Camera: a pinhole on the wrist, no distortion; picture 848 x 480 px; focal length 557.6 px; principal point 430.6 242.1 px. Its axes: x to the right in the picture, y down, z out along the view. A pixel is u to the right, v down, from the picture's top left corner.
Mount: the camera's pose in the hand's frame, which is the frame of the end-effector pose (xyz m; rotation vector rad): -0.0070 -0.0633 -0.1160 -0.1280 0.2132 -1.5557
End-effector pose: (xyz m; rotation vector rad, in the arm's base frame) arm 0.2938 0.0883 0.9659 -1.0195 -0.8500 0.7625
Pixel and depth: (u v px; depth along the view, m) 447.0 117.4 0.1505
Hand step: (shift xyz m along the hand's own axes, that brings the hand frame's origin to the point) -0.0074 -0.0762 0.0377
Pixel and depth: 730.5 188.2 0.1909
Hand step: 0.0164 -0.1762 0.0685
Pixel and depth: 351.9 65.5 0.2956
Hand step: -0.0347 -0.0386 0.1947
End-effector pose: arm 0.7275 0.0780 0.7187 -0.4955 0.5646 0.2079
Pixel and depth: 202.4 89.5 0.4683
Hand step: -0.0314 0.1015 0.3787
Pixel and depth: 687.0 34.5 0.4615
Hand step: -0.0747 -0.3020 0.3594
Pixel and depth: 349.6 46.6 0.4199
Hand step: -0.0602 -0.0267 0.3285
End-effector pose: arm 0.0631 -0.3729 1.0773 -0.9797 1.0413 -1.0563
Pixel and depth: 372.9 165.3 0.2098
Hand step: 0.0100 -0.0531 0.0960
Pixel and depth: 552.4 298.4 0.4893
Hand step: 0.1471 -0.1953 0.3446
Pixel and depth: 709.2 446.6 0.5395
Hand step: 0.3032 -0.3583 0.3526
